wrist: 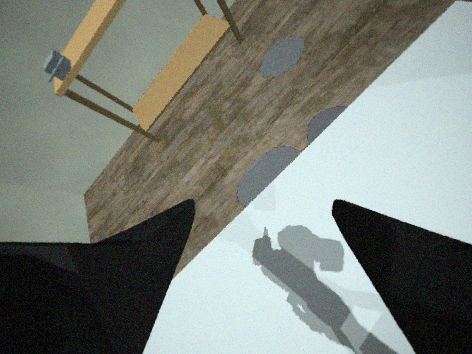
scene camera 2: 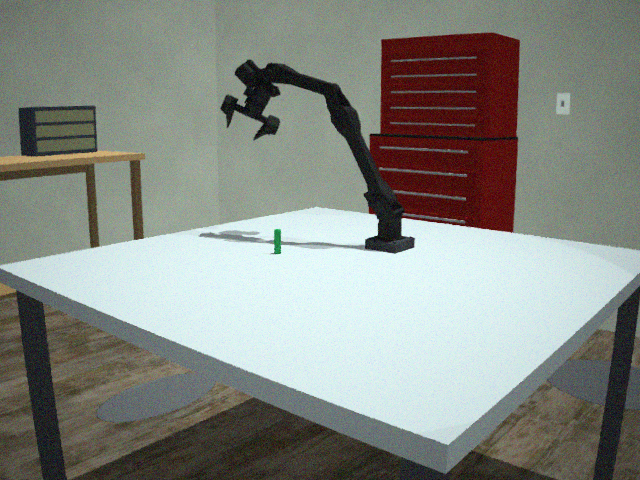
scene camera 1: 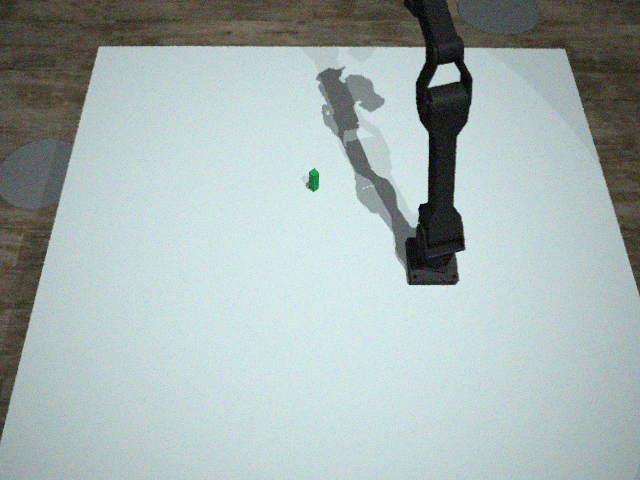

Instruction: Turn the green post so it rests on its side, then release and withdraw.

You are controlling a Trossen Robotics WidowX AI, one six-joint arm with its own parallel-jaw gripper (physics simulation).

Note:
In view: the gripper point(scene camera 2: 240, 133).
The gripper is seen too in the wrist view point(wrist: 262, 205).

